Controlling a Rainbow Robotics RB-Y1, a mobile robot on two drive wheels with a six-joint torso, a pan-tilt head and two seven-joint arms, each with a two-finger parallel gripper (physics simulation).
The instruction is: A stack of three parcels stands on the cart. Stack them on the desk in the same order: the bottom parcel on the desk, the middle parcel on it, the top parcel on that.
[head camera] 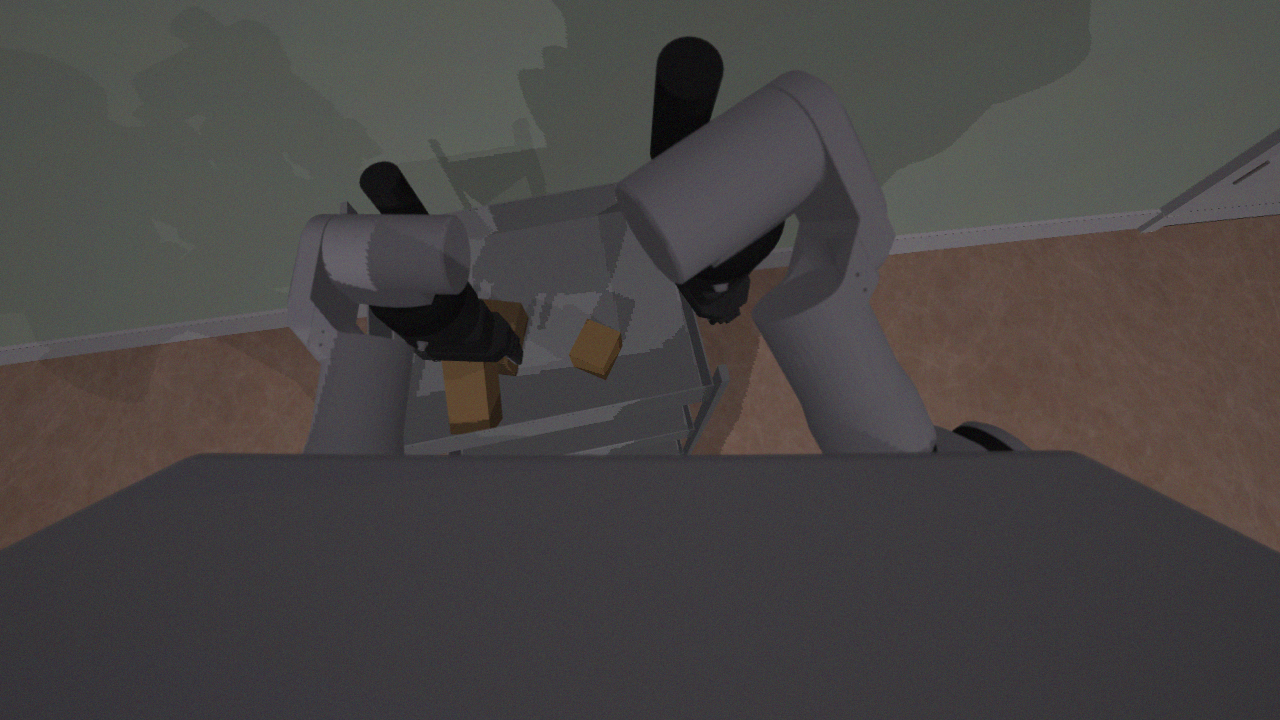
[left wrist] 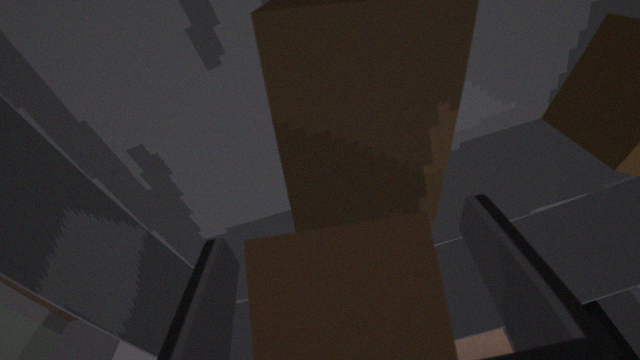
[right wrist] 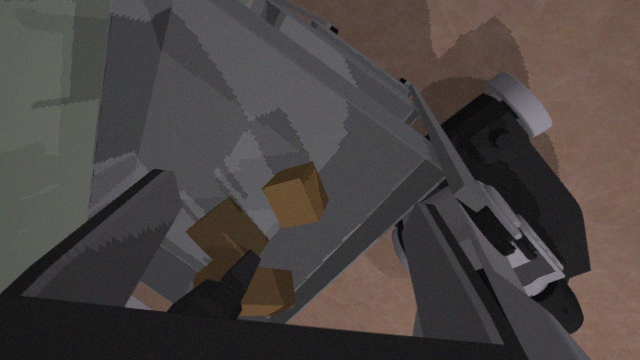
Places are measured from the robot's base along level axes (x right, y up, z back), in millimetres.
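Where they show: left gripper, fingertip midpoint: [head camera: 478,356] [left wrist: 344,233] [right wrist: 232,270]; right gripper, fingertip midpoint: [right wrist: 295,203].
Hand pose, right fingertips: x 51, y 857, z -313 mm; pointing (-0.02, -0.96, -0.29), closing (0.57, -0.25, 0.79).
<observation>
Each offset is from my right fingertips to the top centre of the thing. "spot": to the spot under its first point.
Three orange-brown parcels are in the grey cart @[spot: dy -130, dx -69, dz +107 mm] [head camera: 626,404] [right wrist: 370,225], apart from any stack. The front parcel [head camera: 469,398] [left wrist: 350,295] [right wrist: 270,290] is long. The second parcel @[dy -143, dx -251, dz +1 mm] [head camera: 511,315] [left wrist: 367,110] [right wrist: 227,227] is behind it. The third, blocky parcel @[dy -143, dx -112, dz +21 mm] [head camera: 595,347] [left wrist: 595,90] [right wrist: 297,200] stands apart to the right in the head view. My left gripper [head camera: 514,353] [left wrist: 344,233] is open over the first two; the front parcel's face shows between its fingers, contact unclear. My right gripper [head camera: 729,315] [right wrist: 295,203] is open and empty, beyond the cart's right side. The desk is not identifiable.
A broad dark grey surface [head camera: 640,582] fills the bottom of the head view. The cart's raised walls surround the parcels. A pale green wall [head camera: 939,71] [right wrist: 45,150] is behind the cart. Part of the robot's black-and-grey base [right wrist: 540,200] shows beside the cart.
</observation>
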